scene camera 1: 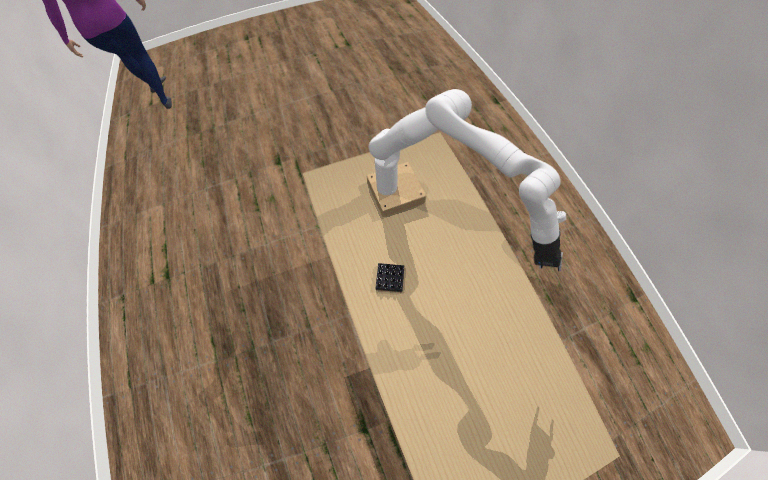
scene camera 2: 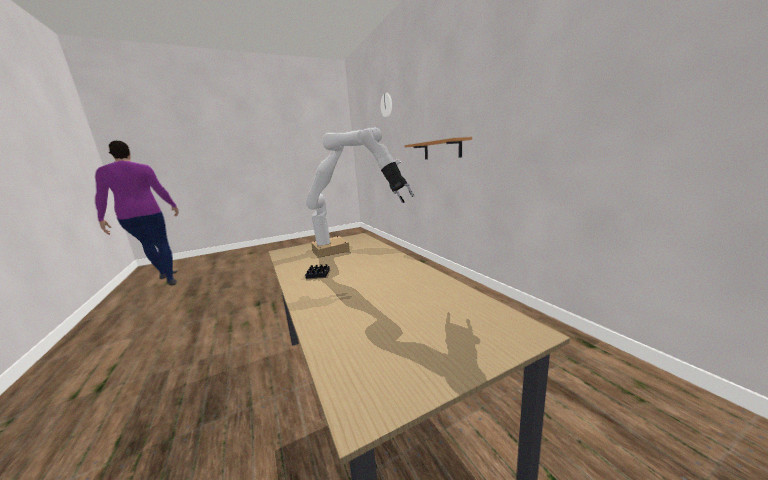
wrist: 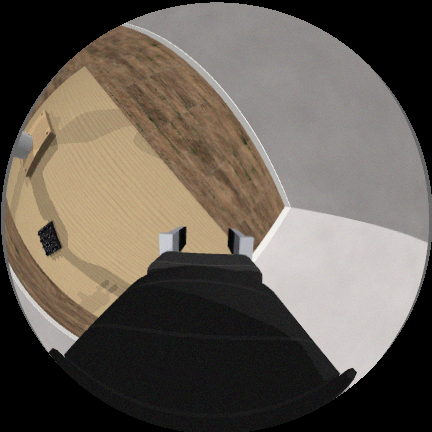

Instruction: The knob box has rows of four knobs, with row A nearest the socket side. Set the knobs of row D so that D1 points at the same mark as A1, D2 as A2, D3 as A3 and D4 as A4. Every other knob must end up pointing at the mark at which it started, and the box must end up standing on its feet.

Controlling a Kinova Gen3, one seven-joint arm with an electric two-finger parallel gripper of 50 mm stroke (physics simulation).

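Seen in the pictures: gripper, fingertip midpoint: (scene camera 1: 550,267) (scene camera 2: 408,199) (wrist: 206,236); arm's base at its link origin: (scene camera 1: 387,186) (scene camera 2: 323,243).
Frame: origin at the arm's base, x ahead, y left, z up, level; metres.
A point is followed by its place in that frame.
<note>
The black knob box (scene camera 1: 390,277) @(y -0.062, x 0.412, z -0.033 m) (scene camera 2: 317,271) @(y -0.063, x 0.454, z -0.022 m) (wrist: 49,238) @(y -0.046, x 0.413, z -0.033 m) lies on the table near its left long edge, a little in front of the arm's base, with its knobs facing up. The knobs are too small to tell where they point, and the rows and the socket side cannot be told apart. My gripper (scene camera 1: 549,268) @(y 0.405, x 0.599, z 0.321 m) (scene camera 2: 407,195) @(y 0.405, x 0.599, z 0.321 m) (wrist: 206,236) @(y 0.405, x 0.599, z 0.321 m) is open and empty. It hangs high up, far to the right of the box in the scene camera 1 view, and touches nothing.
The arm's wooden base block (scene camera 1: 403,195) @(y 0.062, x 0.060, z 0.002 m) (scene camera 2: 331,247) @(y 0.043, x 0.103, z -0.007 m) (wrist: 42,150) @(y 0.083, x 0.096, z -0.038 m) stands on the table (scene camera 1: 481,283) @(y 0.304, x 0.499, z -0.056 m) (scene camera 2: 441,294) @(y 0.433, x 0.878, z -0.055 m) (wrist: 115,185) @(y 0.318, x 0.455, z -0.056 m) behind the box. A person (scene camera 1: 133,50) (scene camera 2: 135,192) is on the floor to the left. A wall shelf (scene camera 2: 438,142) and a clock (scene camera 2: 386,104) are on the wall.
</note>
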